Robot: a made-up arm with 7 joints. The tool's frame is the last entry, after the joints. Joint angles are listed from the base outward. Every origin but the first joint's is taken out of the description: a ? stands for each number. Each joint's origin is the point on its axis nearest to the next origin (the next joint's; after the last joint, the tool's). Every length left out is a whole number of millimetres.
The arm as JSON. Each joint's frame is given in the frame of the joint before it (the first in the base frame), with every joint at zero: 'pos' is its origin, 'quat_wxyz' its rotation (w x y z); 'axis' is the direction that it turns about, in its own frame. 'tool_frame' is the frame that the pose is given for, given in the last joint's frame.
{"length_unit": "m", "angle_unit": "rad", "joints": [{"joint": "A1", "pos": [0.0, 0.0, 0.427], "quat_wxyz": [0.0, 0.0, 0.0, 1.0], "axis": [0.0, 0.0, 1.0]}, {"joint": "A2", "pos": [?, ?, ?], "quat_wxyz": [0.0, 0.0, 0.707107, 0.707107], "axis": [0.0, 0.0, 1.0]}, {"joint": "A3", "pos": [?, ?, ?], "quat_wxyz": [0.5, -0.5, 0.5, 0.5], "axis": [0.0, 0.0, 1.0]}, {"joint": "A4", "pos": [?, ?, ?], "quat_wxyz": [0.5, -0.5, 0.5, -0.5], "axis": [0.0, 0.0, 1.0]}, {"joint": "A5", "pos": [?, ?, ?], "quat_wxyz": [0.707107, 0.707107, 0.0, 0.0], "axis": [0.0, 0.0, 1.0]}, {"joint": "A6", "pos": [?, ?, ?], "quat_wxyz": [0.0, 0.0, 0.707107, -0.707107], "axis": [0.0, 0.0, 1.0]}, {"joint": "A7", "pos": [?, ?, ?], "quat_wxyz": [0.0, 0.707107, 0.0, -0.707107], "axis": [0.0, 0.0, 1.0]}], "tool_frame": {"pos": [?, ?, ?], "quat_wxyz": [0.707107, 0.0, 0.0, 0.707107]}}
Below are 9 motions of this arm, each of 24 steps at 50 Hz.
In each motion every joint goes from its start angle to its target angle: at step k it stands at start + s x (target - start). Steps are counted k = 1, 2, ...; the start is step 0. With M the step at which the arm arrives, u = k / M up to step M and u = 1 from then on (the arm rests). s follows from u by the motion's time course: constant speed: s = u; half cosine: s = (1 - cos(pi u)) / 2; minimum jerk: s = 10 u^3 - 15 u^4 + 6 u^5.
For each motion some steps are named. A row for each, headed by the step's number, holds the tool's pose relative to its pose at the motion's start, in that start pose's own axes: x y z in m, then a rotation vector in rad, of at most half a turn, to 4 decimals.
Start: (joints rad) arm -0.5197 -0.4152 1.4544 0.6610 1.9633 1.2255 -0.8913
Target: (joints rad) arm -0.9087 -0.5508 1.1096 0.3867 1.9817 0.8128 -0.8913
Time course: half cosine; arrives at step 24
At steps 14, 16, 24:
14: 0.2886 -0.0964 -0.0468 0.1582 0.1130 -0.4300
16: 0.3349 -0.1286 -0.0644 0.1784 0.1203 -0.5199
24: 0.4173 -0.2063 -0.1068 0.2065 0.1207 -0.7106

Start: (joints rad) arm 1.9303 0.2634 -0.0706 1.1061 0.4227 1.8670 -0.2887
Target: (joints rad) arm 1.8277 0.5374 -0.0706 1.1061 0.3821 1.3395 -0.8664
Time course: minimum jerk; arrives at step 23
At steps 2, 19, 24:
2: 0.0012 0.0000 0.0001 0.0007 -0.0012 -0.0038
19: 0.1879 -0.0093 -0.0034 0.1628 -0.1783 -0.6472
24: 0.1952 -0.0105 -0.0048 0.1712 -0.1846 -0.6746

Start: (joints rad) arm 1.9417 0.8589 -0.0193 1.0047 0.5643 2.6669 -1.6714
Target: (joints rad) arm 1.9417 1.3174 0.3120 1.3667 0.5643 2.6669 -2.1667
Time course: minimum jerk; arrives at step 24
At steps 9, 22, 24:
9: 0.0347 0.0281 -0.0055 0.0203 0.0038 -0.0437
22: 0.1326 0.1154 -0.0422 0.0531 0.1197 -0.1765
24: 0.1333 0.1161 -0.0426 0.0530 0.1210 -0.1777

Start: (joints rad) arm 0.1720 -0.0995 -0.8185 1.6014 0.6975 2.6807 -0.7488
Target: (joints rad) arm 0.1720 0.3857 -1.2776 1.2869 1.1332 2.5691 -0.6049
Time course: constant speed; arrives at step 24
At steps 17, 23, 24:
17: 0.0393 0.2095 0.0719 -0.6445 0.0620 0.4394
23: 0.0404 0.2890 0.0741 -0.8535 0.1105 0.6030
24: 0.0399 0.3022 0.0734 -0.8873 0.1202 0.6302

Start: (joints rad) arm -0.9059 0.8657 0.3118 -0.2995 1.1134 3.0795 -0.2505
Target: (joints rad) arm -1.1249 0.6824 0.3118 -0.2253 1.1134 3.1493 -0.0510
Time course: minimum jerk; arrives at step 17
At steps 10, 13, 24:
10: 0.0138 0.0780 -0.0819 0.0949 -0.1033 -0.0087
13: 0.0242 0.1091 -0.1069 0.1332 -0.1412 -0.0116
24: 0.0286 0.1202 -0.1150 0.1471 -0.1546 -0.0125

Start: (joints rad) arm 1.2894 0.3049 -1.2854 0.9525 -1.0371 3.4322 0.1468
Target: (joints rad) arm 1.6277 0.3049 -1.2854 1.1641 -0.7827 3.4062 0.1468
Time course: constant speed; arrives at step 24
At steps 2, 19, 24:
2: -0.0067 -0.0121 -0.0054 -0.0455 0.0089 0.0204
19: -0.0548 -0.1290 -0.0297 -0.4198 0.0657 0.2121
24: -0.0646 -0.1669 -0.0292 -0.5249 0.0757 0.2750

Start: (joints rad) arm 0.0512 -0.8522 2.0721 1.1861 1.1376 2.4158 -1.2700
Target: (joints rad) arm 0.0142 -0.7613 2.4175 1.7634 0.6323 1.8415 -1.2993
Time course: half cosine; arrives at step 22
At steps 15, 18, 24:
15: -0.0975 -0.1145 -0.0580 0.8976 -0.2108 -0.4984
18: -0.1210 -0.1405 -0.0833 1.0803 -0.2541 -0.5993
24: -0.1340 -0.1537 -0.0990 1.1773 -0.2771 -0.6535

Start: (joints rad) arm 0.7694 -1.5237 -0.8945 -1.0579 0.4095 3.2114 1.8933
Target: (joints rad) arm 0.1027 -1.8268 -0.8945 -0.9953 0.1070 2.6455 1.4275
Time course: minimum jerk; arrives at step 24
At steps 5, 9, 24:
5: 0.0063 -0.0183 -0.0046 -0.0865 -0.0057 -0.0518
9: 0.0243 -0.0763 -0.0156 -0.3666 -0.0341 -0.2270
24: 0.0622 -0.2604 -0.0291 -1.3141 -0.2379 -0.8466

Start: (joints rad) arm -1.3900 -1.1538 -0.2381 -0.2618 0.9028 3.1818 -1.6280
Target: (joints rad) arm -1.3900 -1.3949 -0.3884 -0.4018 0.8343 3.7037 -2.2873
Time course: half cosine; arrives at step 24
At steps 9, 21, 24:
9: -0.0169 0.0114 -0.0487 -0.1268 0.0407 -0.1985
21: -0.0570 0.0340 -0.1527 -0.4008 0.0278 -0.5675
24: -0.0594 0.0352 -0.1588 -0.4162 0.0226 -0.5869

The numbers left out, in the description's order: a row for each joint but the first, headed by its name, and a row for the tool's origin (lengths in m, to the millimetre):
A2: 0.0 0.054 0.0
A3: 0.0 0.304 0.0
A4: 0.056 -0.019 0.0
A5: -0.022 -0.481 0.0
A6: 0.0 -0.152 0.0
A7: -0.023 -0.165 0.0
tool: 0.0 0.0 0.0

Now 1 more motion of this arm.
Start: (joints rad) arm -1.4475 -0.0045 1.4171 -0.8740 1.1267 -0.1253 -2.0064
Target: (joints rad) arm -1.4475 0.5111 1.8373 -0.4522 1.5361 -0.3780 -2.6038
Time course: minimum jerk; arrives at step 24
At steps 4, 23, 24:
4: -0.0013 -0.0002 0.0149 -0.0038 0.0415 -0.0152
23: 0.1856 -0.0125 0.4631 -0.3932 1.1699 -0.3958
24: 0.1859 -0.0125 0.4634 -0.3937 1.1707 -0.3959

